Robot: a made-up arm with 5 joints.
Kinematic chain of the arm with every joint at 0, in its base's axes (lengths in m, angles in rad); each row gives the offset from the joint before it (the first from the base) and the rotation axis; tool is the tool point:
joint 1: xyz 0 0 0.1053 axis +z
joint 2: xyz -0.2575 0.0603 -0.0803 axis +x
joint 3: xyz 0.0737 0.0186 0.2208 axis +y
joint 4: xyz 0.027 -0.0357 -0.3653 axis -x
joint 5: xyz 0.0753 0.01 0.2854 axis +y
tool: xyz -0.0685 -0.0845 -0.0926
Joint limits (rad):
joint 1: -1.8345..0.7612
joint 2: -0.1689..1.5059
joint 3: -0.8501..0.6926
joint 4: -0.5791..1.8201
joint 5: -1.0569..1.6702
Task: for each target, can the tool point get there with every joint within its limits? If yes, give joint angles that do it. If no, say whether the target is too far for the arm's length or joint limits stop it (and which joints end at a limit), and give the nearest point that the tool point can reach.
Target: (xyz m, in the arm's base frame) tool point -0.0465 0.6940 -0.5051
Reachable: no: joint limits stop it (at a limit: joint 2, joint 4, joint 5) | nearest point -0.0337 0.5036 -0.1673 | short by 0.388 m
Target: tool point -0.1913 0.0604 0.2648
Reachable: yes | joints 0.1284 1.3333 -0.0715 1.2046 1.0833
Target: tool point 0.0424 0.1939 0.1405
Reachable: yes | joints -0.2438 0.4659 -0.7213 1.3813 0.2222
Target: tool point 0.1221 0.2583 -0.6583
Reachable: no: joint limits stop it (at a limit: joint 1, joint 2, joint 4, joint 5) | nearest point -0.0209 0.2343 -0.2444 | short by 0.439 m
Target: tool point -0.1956 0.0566 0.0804
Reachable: yes | joints 0.3710 0.7005 0.2574 0.9744 -0.4166
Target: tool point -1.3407 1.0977 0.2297
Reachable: no: too far | nearest point -0.4556 0.3730 0.0876 | short by 1.153 m
